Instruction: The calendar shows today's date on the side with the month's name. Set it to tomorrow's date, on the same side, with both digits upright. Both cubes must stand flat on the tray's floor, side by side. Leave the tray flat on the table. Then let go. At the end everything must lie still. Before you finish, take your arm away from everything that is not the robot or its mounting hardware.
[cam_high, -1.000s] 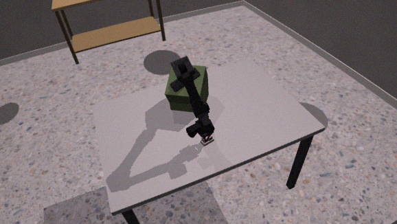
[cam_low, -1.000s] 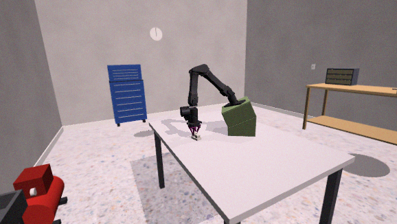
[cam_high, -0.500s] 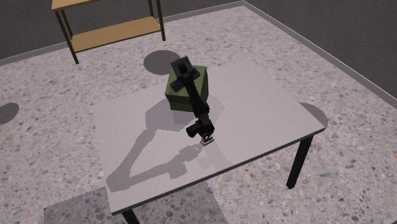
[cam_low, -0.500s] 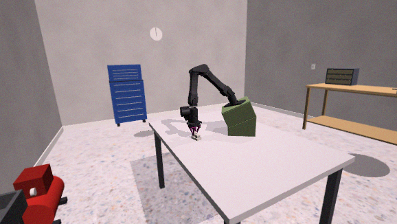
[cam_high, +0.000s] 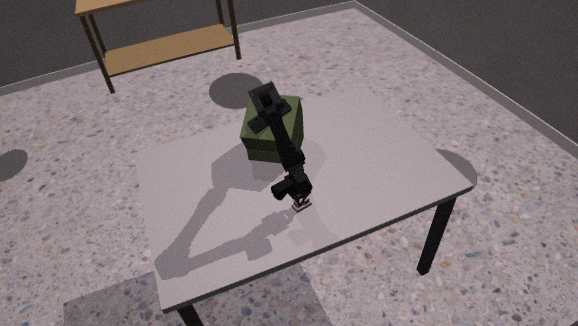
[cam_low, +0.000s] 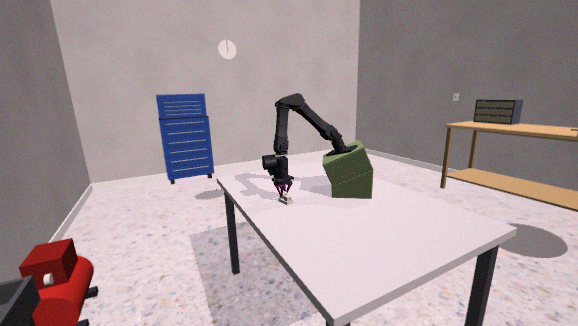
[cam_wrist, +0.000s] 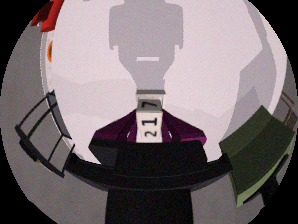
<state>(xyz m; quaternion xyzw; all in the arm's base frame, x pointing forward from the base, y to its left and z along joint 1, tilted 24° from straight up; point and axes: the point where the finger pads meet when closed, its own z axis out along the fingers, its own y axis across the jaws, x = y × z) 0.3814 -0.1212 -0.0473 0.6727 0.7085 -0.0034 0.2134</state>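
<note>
Now: hand right at the white cube. Also, from my hand: calendar tray 3 cm below, 2 cm to the left.
</note>
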